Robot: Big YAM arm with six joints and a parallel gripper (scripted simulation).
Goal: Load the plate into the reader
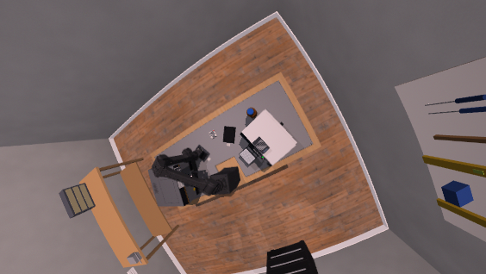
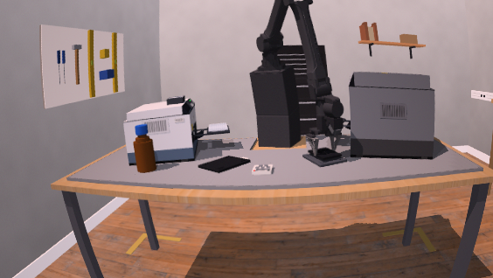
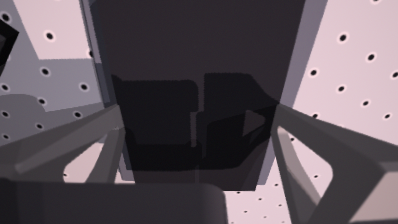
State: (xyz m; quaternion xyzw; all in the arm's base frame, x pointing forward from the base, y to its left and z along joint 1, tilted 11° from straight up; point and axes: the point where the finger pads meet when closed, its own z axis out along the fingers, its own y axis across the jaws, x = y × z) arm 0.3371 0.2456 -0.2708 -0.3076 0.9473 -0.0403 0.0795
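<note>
Right now the lid is right at my hand. Also, from my hand: LP1 pad 20 mm below; then flat black pad 90 mm ahead, 370 mm to the right, 20 mm below; then LP1 label 90 mm behind, 60 mm to the right, 30 mm below.
</note>
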